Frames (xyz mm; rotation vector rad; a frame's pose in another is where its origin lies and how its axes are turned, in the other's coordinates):
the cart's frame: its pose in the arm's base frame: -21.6 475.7 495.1 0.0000 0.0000 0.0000
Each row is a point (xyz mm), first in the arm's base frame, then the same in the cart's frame.
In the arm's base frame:
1: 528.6 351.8 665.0
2: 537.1 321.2 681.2
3: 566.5 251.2 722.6
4: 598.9 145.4 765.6
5: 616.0 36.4 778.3
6: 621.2 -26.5 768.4
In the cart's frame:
1: 550.2 -123.9 169.9
2: 558.7 -154.5 186.1
3: 588.1 -224.5 227.5
4: 620.5 -330.3 270.5
5: 637.6 -439.3 283.2
6: 642.8 -502.2 273.3

